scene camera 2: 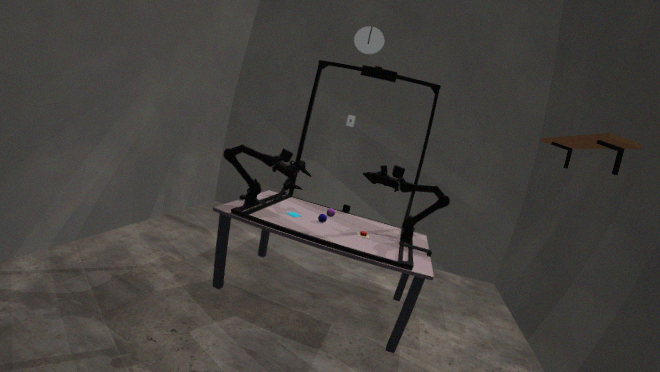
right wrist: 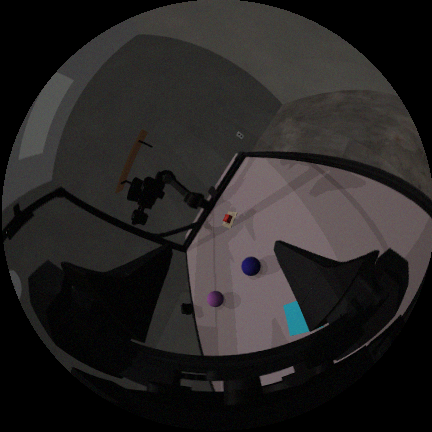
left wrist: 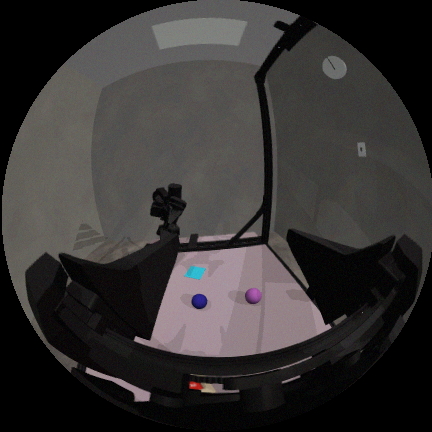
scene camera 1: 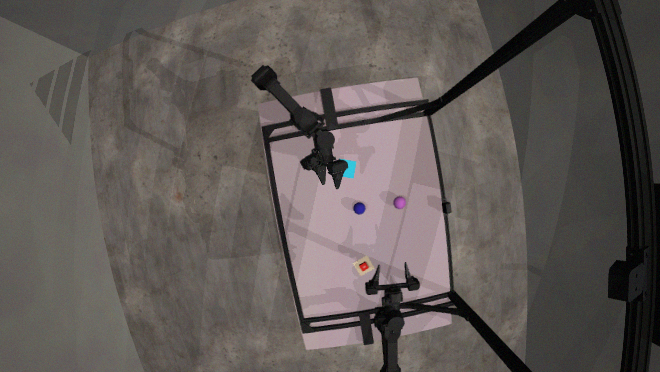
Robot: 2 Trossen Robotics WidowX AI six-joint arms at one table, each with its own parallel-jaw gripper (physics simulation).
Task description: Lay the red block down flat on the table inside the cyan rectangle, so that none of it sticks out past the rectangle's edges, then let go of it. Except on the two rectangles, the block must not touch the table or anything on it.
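Frame: origin at the left arm's base, x right, y ahead, z up, level; millimetres.
Seen in the pictures: left gripper, fingertip midpoint: (scene camera 2: pixel 364 173) (right wrist: pixel 135 212) (left wrist: pixel 234 236) (scene camera 1: pixel 392 263); right gripper, fingertip midpoint: (scene camera 2: pixel 306 182) (right wrist: pixel 223 247) (left wrist: pixel 164 233) (scene camera 1: pixel 330 186); left arm's base, origin of the base link: (scene camera 2: pixel 405 241) (right wrist: pixel 208 205) (scene camera 1: pixel 382 314); right arm's base, origin of the base link: (scene camera 2: pixel 249 204).
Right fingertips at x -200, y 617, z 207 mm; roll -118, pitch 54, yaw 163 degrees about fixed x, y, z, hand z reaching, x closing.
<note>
Offsets run from my right fingertips to a thing's top centre. "*": to the spot under its first point.
The small red block @(dx +119, dy -368, dz -207 mm) (scene camera 1: pixel 364 266) (scene camera 2: pixel 363 233) (left wrist: pixel 195 385) (right wrist: pixel 228 218) rests on the cream rectangle @(* dx +87, dy -364, dz -225 mm) (scene camera 1: pixel 356 265), at the lower part of the table in scene camera 1. The cyan rectangle @(* dx +80, dy +63, dz -225 mm) (scene camera 1: pixel 350 169) (scene camera 2: pixel 293 214) (left wrist: pixel 195 272) (right wrist: pixel 296 318) bears nothing; the right gripper hides its left edge in scene camera 1. My left gripper (scene camera 1: pixel 392 265) (scene camera 2: pixel 365 175) (left wrist: pixel 234 236) is open and empty, above the table and right of the red block in scene camera 1. My right gripper (scene camera 1: pixel 330 185) (scene camera 2: pixel 305 182) (right wrist: pixel 223 247) is open and empty, above the table near the cyan rectangle.
A dark blue ball @(dx +108, dy -103, dz -175 mm) (scene camera 1: pixel 359 208) (scene camera 2: pixel 322 218) (left wrist: pixel 199 301) (right wrist: pixel 250 266) lies between the two rectangles. A purple ball @(dx +284, dy -90, dz -171 mm) (scene camera 1: pixel 399 202) (scene camera 2: pixel 331 212) (left wrist: pixel 253 296) (right wrist: pixel 215 299) lies to its right in scene camera 1. Black frame bars run around the table, with a tall arch on one side.
</note>
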